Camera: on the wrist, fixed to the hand. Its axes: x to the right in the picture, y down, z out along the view.
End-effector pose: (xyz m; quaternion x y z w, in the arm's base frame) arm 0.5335 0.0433 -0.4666 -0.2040 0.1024 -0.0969 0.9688
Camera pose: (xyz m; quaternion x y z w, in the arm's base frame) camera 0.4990 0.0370 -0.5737 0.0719 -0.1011 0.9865 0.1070
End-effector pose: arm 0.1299 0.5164 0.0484 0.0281 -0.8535 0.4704 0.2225
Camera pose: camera 0.1721 0.6197 0.0645 0.6710 0.0796 -0.1957 0.7107
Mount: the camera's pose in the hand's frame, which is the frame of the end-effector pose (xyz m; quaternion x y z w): -0.0147 0.0338 -0.1065 -0.0003 0.3032 -0.9528 0.0170
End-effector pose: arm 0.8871 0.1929 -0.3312 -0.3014 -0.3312 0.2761 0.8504
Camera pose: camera 0.9465 0.1704 -0.4243 0.2265 -0.0350 -0.8971 0.3779
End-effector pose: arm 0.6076 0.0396 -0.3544 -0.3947 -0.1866 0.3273 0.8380
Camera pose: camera 0.6443 -0.0120 -0.4476 0.0716 -0.1253 -0.9126 0.3826
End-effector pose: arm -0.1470 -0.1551 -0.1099 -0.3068 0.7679 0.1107 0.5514
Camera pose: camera -0.2470 -0.1775 -0.0630 0.7705 0.1121 0.6162 0.1181
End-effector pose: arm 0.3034 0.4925 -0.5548 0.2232 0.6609 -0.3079 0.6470
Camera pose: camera 0.2513 0.5921 -0.5471 0.5327 -0.4201 0.5538 0.4827
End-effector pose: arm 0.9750 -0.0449 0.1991 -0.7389 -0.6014 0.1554 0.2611
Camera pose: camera 1.0568 -0.0851 0.2653 0.5133 -0.6351 -0.4703 0.3346
